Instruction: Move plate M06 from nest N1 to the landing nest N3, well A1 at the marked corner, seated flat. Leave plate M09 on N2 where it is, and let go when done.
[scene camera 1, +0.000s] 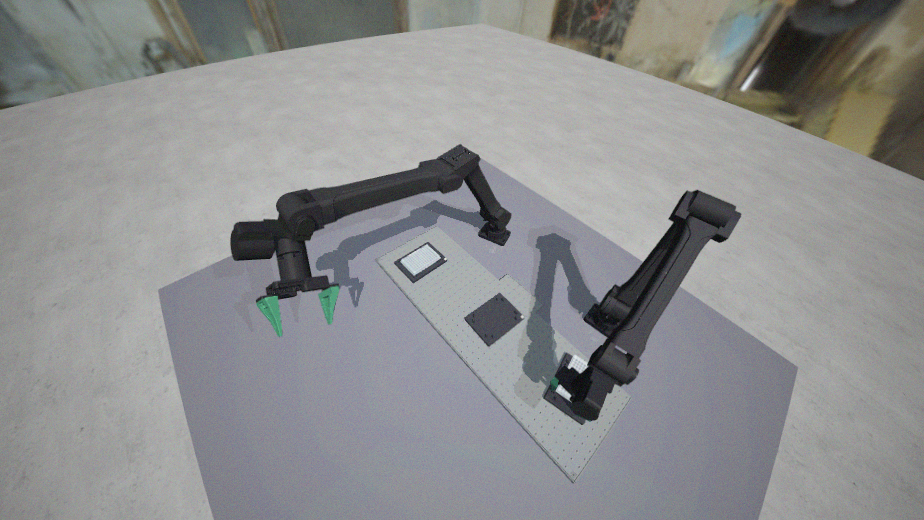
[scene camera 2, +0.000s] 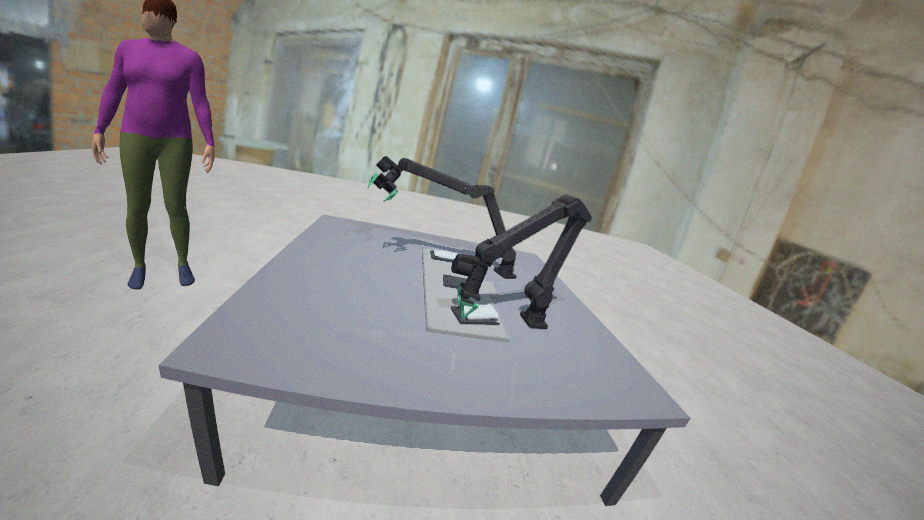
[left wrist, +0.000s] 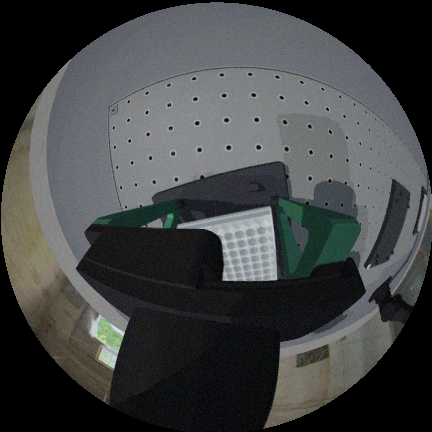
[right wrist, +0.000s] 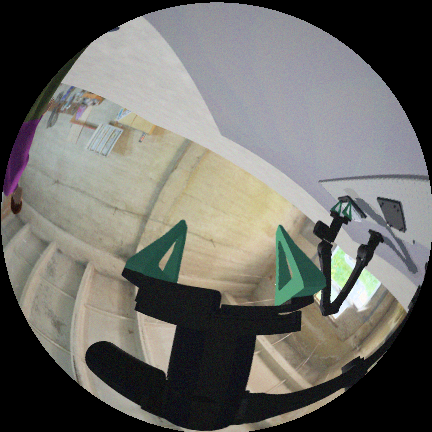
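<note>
Plate M06, white with wells (scene camera 1: 577, 364) (scene camera 2: 483, 313) (left wrist: 252, 250), lies in the dark nest N1 (scene camera 1: 565, 411) (left wrist: 220, 186) at the lower right of scene camera 1. My left gripper (scene camera 1: 571, 386) (scene camera 2: 466, 311) (left wrist: 226, 204) is shut on it, one green finger at each side; its body hides part of the plate. The dark landing nest N3 (scene camera 1: 494, 318) (scene camera 2: 451, 281) (right wrist: 391, 214) is empty in the middle. Plate M09 (scene camera 1: 422, 258) (scene camera 2: 444, 255) sits on N2 at the upper left. My right gripper (scene camera 1: 305, 328) (scene camera 2: 378, 193) (right wrist: 230, 225) is open and empty, raised over the table. Labels and M06's well A1 are not readable.
The nests stand in a row on a pale perforated board (scene camera 1: 563, 449) (scene camera 2: 440, 327) (left wrist: 210, 110) on the grey-violet table (scene camera 1: 362, 446) (scene camera 2: 310, 329). The left forearm (scene camera 1: 672, 284) leans in over N1. A person (scene camera 2: 158, 90) stands behind the table at the left of scene camera 2.
</note>
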